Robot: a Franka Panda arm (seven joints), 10 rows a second.
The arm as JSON. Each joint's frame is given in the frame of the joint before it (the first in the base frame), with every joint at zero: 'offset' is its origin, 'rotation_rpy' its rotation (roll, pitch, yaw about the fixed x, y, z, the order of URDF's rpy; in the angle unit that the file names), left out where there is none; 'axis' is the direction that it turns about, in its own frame. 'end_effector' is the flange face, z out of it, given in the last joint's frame.
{
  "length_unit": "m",
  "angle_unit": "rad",
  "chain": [
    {
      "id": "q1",
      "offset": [
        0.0,
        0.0,
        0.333
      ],
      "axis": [
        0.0,
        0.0,
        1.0
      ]
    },
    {
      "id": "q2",
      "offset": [
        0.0,
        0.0,
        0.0
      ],
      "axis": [
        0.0,
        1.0,
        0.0
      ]
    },
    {
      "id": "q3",
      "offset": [
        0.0,
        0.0,
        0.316
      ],
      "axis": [
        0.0,
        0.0,
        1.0
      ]
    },
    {
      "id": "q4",
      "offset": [
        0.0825,
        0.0,
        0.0
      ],
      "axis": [
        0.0,
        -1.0,
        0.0
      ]
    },
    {
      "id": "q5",
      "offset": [
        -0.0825,
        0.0,
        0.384
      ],
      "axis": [
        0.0,
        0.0,
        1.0
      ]
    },
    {
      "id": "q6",
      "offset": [
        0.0,
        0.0,
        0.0
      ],
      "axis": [
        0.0,
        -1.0,
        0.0
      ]
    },
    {
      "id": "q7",
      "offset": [
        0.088,
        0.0,
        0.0
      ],
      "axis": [
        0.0,
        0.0,
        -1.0
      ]
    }
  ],
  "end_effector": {
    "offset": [
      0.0,
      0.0,
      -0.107
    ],
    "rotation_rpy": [
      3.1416,
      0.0,
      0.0
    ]
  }
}
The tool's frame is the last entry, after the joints.
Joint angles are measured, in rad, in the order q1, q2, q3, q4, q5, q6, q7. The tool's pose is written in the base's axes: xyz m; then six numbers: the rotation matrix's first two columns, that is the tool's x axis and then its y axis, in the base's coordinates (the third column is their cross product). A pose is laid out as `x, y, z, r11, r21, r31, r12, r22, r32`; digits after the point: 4 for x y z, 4 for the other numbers.
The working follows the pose.
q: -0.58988, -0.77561, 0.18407, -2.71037, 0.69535, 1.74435, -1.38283
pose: 0.3016, -0.0677, 0.4437, 0.7196, 0.5341, 0.4438, 0.6820, -0.6637, -0.3072
Where each joint sits with the arm in this pose, in the base's axes (m; each line is computed from the numbers above, not from the rounded line before):
q1: 0.0000 0.0000 0.3330
q2: 0.0000 0.0000 0.3330
q3: -0.1839 0.1231 0.5586
q4: -0.1273 0.1034 0.6154
q5: 0.2169 -0.0751 0.5530
q6: 0.2169 -0.0751 0.5530
q7: 0.2877 -0.1237 0.5338
the tool: 0.3016 -0.0677 0.4437

